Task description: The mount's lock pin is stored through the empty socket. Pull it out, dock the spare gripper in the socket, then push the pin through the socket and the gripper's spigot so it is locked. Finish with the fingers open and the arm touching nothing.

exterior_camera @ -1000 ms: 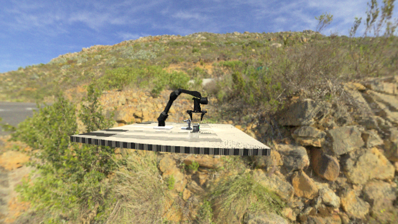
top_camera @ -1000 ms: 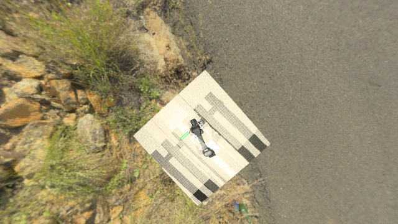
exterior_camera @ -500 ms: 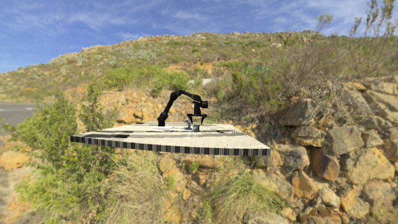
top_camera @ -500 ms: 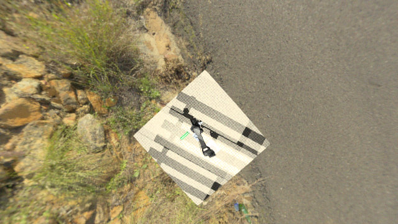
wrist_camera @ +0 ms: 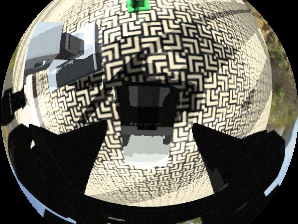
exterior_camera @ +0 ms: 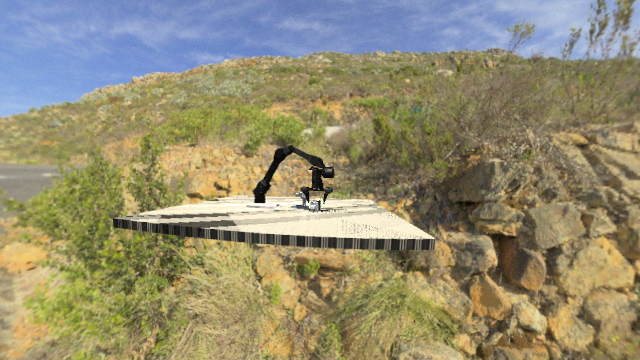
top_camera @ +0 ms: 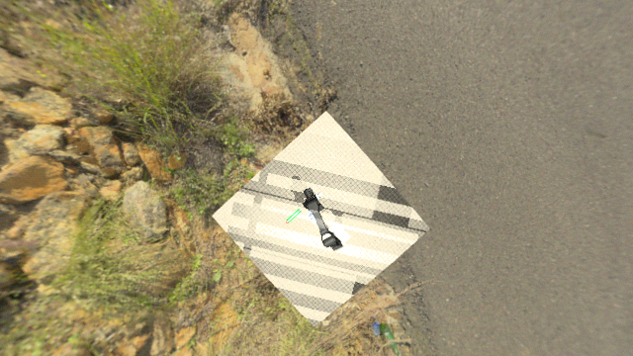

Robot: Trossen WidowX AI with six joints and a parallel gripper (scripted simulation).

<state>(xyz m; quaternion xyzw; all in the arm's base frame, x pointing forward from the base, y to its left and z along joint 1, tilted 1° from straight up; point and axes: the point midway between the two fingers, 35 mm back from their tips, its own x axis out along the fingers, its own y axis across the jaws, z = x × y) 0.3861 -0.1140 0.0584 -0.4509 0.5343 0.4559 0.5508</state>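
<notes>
The spare gripper is 10 mm behind my gripper tip, 10 mm to the right of it and 10 mm below it. From my gripper tip the other things lie so: grey mount 100 mm behind, 110 mm to the left, 10 mm above; green strip 10 mm ahead, 220 mm to the left, 20 mm below.
</notes>
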